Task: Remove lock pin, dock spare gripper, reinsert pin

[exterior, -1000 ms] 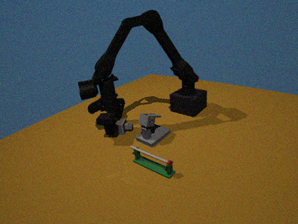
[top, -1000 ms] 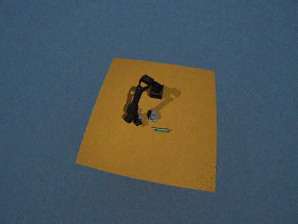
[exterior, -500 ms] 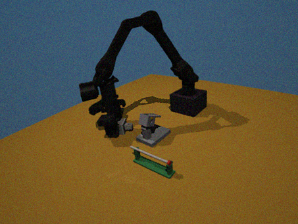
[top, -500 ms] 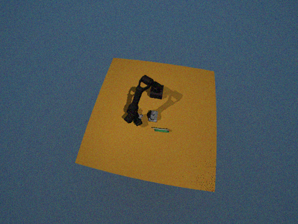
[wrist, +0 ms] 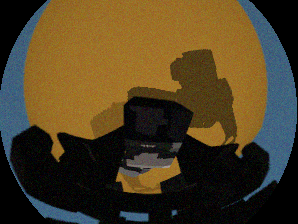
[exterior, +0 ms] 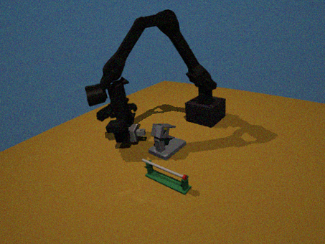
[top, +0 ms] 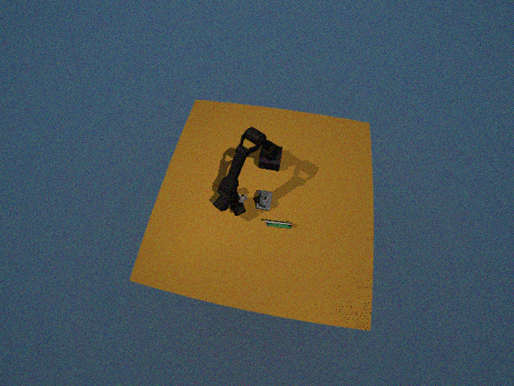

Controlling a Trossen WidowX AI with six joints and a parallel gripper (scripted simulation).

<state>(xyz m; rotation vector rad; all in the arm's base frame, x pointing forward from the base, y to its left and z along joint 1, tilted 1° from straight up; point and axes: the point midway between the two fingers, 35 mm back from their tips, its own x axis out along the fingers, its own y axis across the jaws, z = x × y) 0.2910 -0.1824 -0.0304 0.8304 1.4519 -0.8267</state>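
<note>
The grey mount is 2 cm behind my gripper tip, 16 cm to the left of it and 3 cm above it. Round my gripper tip: spare gripper: 1 cm behind, 1 cm to the left, 2 cm above; then green mount: 10 cm ahead, 25 cm to the left.
</note>
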